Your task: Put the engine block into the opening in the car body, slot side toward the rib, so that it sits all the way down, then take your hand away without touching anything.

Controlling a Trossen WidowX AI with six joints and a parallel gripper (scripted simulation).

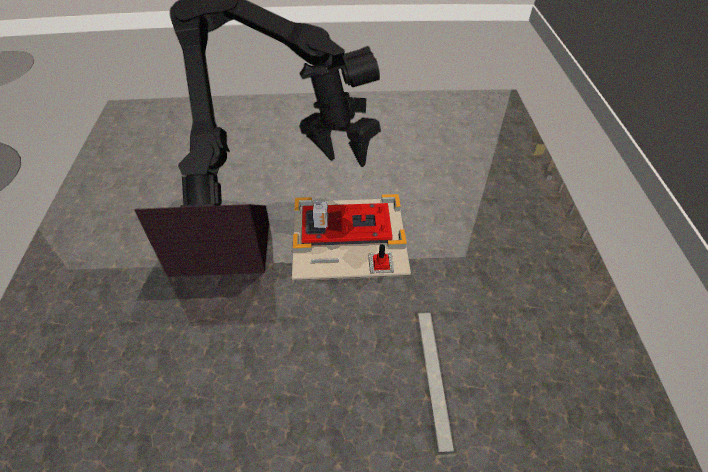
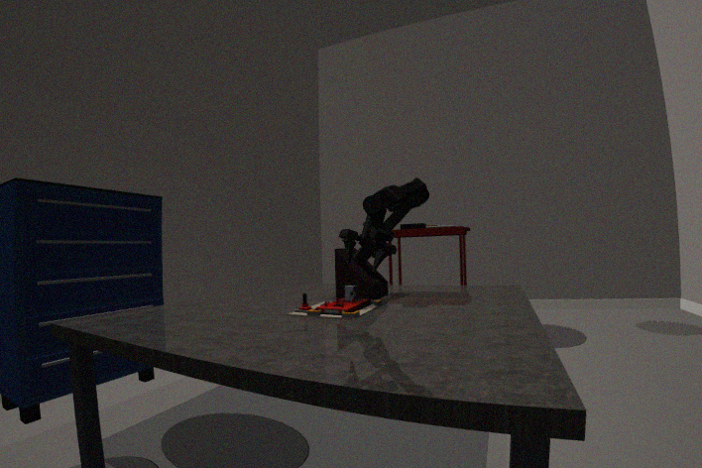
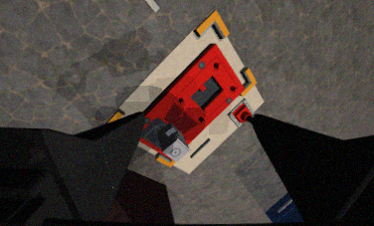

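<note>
Right now my gripper tip is 6 cm past the engine block, 6 cm to the left of it and 9 cm above it.
</note>
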